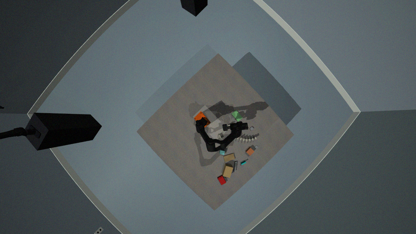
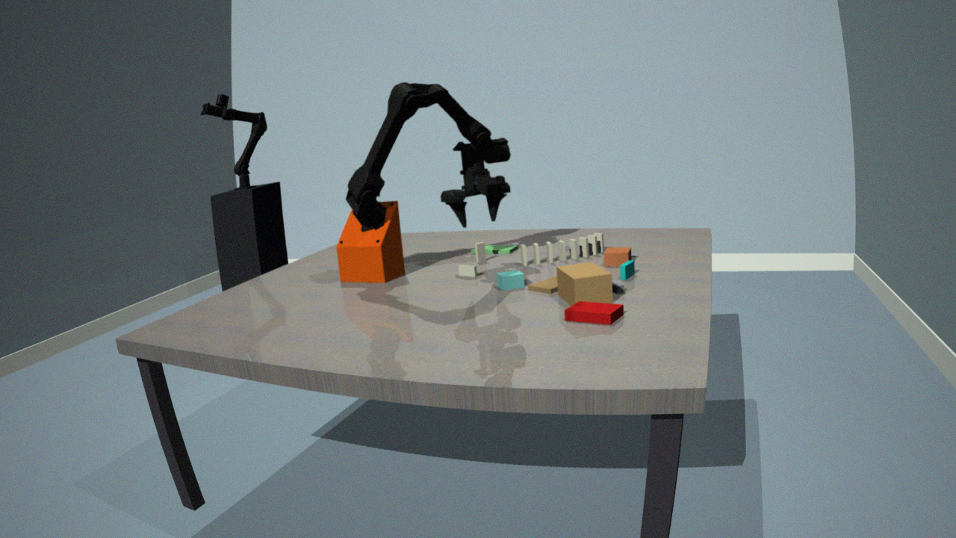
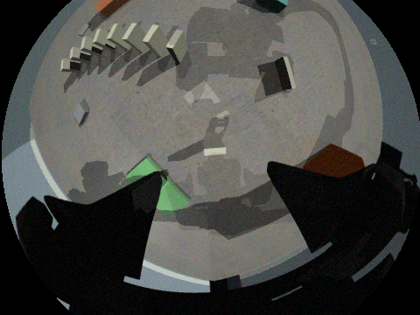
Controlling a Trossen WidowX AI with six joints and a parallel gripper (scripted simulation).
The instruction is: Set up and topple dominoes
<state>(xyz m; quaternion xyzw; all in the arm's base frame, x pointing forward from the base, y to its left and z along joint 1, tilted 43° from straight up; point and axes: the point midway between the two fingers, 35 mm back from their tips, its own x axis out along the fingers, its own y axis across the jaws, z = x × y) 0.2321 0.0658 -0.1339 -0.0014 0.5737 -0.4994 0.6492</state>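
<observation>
Right now the flat green block is 13 cm to the left of my gripper tip and 9 cm below it. The rest, counted from my gripper tip: orange block 37 cm ahead, 8 cm to the right, 8 cm below; then cyan block 13 cm ahead, 28 cm to the right, 8 cm below; then flat tan slab 23 cm ahead, 28 cm to the right, 9 cm below.
</observation>
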